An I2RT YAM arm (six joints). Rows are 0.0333 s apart.
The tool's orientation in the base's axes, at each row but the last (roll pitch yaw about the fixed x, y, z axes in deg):
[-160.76 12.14 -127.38]
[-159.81 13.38 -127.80]
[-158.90 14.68 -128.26]
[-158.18 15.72 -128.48]
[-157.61 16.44 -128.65]
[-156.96 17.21 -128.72]
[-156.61 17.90 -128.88]
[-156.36 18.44 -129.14]
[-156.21 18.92 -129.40]
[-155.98 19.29 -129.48]
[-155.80 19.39 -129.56]
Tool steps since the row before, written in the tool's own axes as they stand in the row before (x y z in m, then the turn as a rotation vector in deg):
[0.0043 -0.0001 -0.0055 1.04 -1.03 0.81]
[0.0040 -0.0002 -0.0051 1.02 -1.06 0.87]
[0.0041 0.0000 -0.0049 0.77 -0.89 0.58]
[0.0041 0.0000 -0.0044 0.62 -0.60 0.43]
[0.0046 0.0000 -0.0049 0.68 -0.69 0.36]
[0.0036 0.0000 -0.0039 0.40 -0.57 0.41]
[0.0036 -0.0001 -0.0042 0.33 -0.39 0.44]
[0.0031 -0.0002 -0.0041 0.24 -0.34 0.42]
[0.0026 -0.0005 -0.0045 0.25 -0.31 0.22]
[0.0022 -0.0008 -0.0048 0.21 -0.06 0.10]
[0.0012 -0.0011 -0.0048 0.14 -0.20 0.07]
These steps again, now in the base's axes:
[-0.0046 -0.0032 0.0042 0.42 -1.49 -0.63]
[-0.0043 -0.0030 0.0038 0.48 -1.50 -0.67]
[-0.0046 -0.0029 0.0034 0.39 -1.18 -0.41]
[-0.0044 -0.0029 0.0028 0.22 -0.88 -0.34]
[-0.0050 -0.0033 0.0030 0.21 -0.98 -0.26]
[-0.0040 -0.0026 0.0024 0.32 -0.69 -0.27]
[-0.0041 -0.0026 0.0026 0.27 -0.52 -0.34]
[-0.0038 -0.0023 0.0027 0.28 -0.42 -0.31]
[-0.0035 -0.0021 0.0032 0.15 -0.40 -0.15]
[-0.0033 -0.0020 0.0037 -0.04 -0.20 -0.13]
[-0.0025 -0.0015 0.0042 0.07 -0.24 -0.03]

